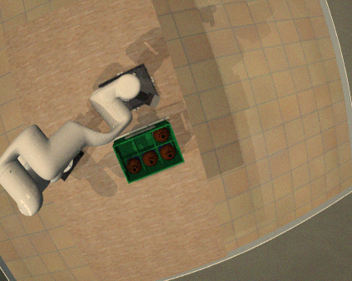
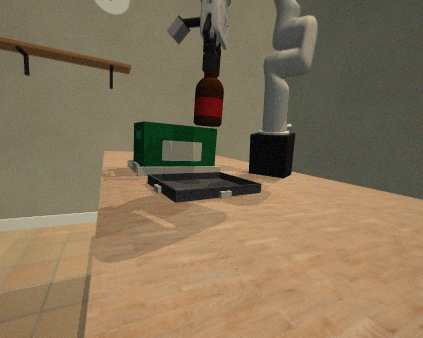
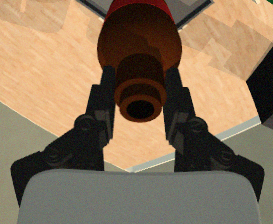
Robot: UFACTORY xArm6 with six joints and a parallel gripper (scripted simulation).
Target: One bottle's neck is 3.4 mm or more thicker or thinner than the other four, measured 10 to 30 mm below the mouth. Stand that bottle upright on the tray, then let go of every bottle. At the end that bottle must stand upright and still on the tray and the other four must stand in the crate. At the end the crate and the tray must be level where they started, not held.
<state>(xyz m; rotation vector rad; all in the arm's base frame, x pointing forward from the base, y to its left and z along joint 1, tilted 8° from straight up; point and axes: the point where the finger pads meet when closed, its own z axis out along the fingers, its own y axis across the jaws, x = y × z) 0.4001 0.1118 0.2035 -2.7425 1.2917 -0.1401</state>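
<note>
My hand is 7 cm above the brown bottle. Also, from my hand: tray 31 cm below; green crate 4 cm behind, 29 cm to the right, 24 cm below.
</note>
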